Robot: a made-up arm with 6 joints.
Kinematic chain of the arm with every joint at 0, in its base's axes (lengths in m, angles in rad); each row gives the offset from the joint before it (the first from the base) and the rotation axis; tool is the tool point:
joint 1: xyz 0 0 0.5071 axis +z
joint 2: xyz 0 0 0 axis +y
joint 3: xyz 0 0 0.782 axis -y
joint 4: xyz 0 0 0 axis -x
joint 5: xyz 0.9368 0 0 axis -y
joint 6: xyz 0 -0.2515 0 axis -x
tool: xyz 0 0 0
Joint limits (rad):
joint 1: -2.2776..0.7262
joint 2: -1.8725..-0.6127
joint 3: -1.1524..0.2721
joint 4: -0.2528..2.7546
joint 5: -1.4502..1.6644
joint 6: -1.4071..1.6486
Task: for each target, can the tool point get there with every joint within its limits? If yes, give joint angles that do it. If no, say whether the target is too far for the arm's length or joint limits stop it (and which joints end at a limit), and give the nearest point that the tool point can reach.
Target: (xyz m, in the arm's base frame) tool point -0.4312 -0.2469 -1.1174
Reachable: no: joint limits stop it (at a limit: joint 2, joint 3, joint 4) | nearest point -0.3501 -0.2004 0.6115 | short by 1.731 m
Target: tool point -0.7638 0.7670 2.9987
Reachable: no: too far | nearest point -0.4287 0.4305 1.9056 | short by 1.192 m
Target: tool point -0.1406 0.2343 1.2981
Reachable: yes | joints -0.5162 -1.5716 -0.8261 2.1344 -1.0000 0.9734
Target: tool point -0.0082 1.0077 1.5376
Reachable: yes | joints -1.6966 -1.4476 0.1341 1.0061 0.2718 0.5030
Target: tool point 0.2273 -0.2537 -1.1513
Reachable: no: joint limits stop it (at a limit: joint 2, joint 3, joint 4) | nearest point 0.2692 -0.3004 0.6115 | short by 1.764 m
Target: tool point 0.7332 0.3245 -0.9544
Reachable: no: joint limits stop it (at a limit: joint 1, joint 2, joint 3, joint 4) | nearest point 0.4022 0.0315 0.6115 | short by 1.627 m
